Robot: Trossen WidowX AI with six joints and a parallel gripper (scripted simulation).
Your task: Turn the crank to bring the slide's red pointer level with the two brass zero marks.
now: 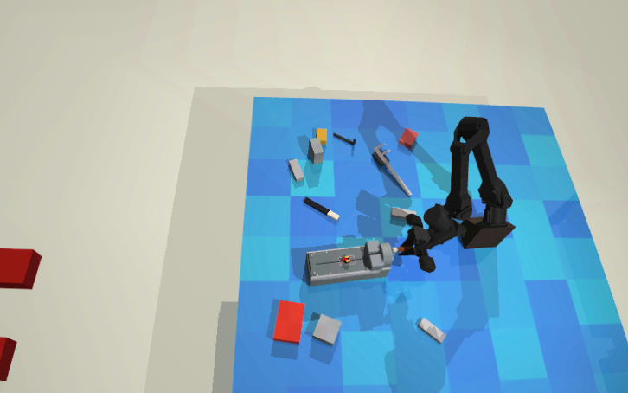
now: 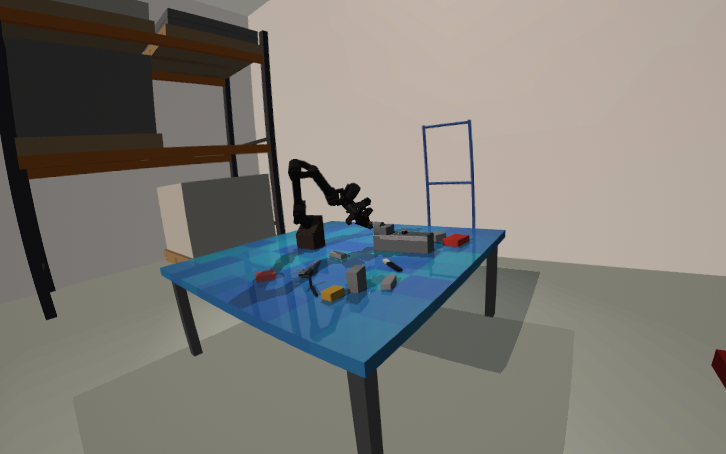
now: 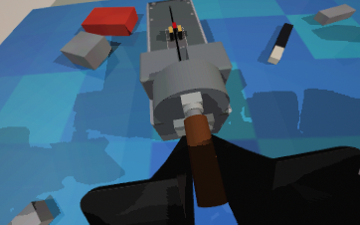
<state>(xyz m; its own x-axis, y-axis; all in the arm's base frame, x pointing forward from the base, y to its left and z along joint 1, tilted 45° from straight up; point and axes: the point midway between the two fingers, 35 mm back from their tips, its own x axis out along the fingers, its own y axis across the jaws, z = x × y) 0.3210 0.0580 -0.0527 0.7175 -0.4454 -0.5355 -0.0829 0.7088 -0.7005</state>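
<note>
My gripper tip is now 2 cm past the brown crank handle and 3 cm below it. Round my gripper tip: red block 15 cm behind, 53 cm to the right, 8 cm below; then red pointer 17 cm ahead, 1 cm to the left, 1 cm below; then black key 9 cm ahead, 52 cm to the right, 8 cm below.
</note>
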